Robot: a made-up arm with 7 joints.
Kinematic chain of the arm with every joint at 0, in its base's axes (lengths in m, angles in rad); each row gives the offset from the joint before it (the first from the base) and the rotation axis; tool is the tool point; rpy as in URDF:
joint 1: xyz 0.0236 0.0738 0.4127 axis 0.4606 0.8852 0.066
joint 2: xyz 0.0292 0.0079 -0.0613 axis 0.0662 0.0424 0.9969
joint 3: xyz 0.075 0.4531 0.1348 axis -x
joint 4: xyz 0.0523 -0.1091 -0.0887 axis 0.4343 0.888 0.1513
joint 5: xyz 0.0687 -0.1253 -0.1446 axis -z
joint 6: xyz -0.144 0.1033 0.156 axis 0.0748 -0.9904 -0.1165
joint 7: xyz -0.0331 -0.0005 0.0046 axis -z
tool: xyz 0.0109 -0.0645 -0.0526 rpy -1.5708 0 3.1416
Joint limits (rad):
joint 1: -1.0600..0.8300
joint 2: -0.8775..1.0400
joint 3: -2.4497..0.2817
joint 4: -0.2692..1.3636
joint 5: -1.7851..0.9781
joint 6: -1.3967..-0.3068
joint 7: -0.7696..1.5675
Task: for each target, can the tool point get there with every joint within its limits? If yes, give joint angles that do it. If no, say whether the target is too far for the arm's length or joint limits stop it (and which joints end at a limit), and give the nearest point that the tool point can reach.
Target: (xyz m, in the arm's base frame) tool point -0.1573 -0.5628 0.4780
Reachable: no: joint limits stop it (at a limit: joint 2, joint 3, joint 5, joint 7) | nearest point 0.0852 -0.0803 0.5076 | short by 0.541 m
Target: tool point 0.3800 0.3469 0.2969
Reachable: yes | joints -0.2337 -0.7044 -0.9416 0.7192 -0.0906 -0.4039 -0.5270
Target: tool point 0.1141 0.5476 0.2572
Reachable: yes | joints 0.3316 -0.1501 -1.4241 1.1151 -0.0896 -0.8566 0.2652
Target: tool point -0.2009 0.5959 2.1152
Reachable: no: too far | nearest point -0.3420 0.4810 1.1942 | short by 0.939 m
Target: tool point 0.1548 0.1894 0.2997
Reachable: yes | joints -0.0827 0.5421 -0.1204 0.3487 -1.4098 -0.5836 0.3855
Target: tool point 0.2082 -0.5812 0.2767
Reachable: no: joint limits stop it (at a limit: joint 2, joint 5) | nearest point 0.2282 -0.0997 0.3508 | short by 0.488 m
